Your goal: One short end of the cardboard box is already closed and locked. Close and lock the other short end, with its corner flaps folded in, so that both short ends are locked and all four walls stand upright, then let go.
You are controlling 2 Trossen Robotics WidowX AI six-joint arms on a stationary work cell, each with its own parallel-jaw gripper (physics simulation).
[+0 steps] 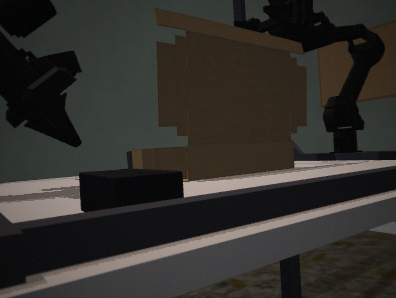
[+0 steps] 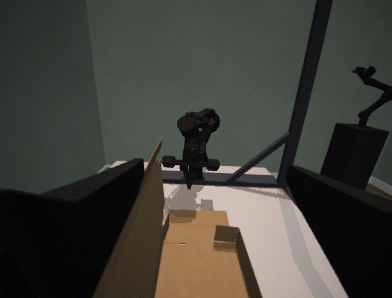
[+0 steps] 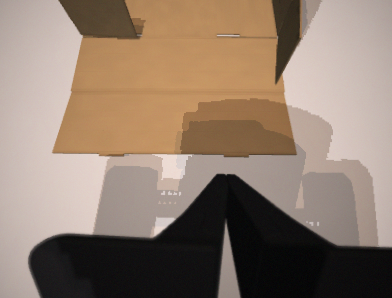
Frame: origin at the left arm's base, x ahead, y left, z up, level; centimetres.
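Seen in the pictures: left gripper, between the fingertips: (image 1: 248,16) (image 2: 216,168); right gripper, between the fingertips: (image 1: 78,145) (image 2: 189,189) (image 3: 224,183); left arm's base, origin of its link: (image 1: 346,152).
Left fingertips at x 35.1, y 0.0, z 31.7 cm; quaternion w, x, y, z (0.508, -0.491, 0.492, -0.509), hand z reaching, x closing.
Pixels of each thing's top centre, then the offset from my left fingertips to it. "spot": a spot on its surface instead.
- tall lid panel, a spot on its surface: (image 2: 137,235) spot: dx +7.5, dy +8.1, dz -13.8 cm
- open short end panel, a spot on its surface: (image 3: 175,65) spot: dx +27.4, dy -1.4, dz -33.5 cm
- lid-side corner flap, a spot on its surface: (image 3: 287,52) (image 1: 159,162) spot: dx +28.3, dy +7.3, dz -30.3 cm
- black block, centre of its top: (image 1: 124,171) dx +43.3, dy +27.9, dz -30.1 cm
The cardboard box shows its long wall (image 1: 240,161) upright, with the tall lid panel (image 1: 235,95) (image 2: 137,235) standing above it. The open short end panel (image 2: 197,219) (image 3: 175,65) lies flat, its outer part (image 3: 120,120) too. One corner flap (image 2: 226,233) (image 3: 105,17) is folded in across the end. The lid-side corner flap (image 1: 171,162) (image 3: 287,52) points outward. The closed short end cannot be made out. My right gripper (image 1: 78,144) (image 2: 189,189) (image 3: 224,183) is shut and empty, above and just outside the flat panel's edge. My left gripper is open and empty, high over the box beside the lid.
A black block (image 1: 132,192) stands left of the box near the dark table-edge rail (image 1: 240,202). A dark upright post (image 2: 305,85) with a diagonal brace (image 2: 260,156) stands behind the table. Another arm on a pedestal (image 2: 352,155) stands beyond the post.
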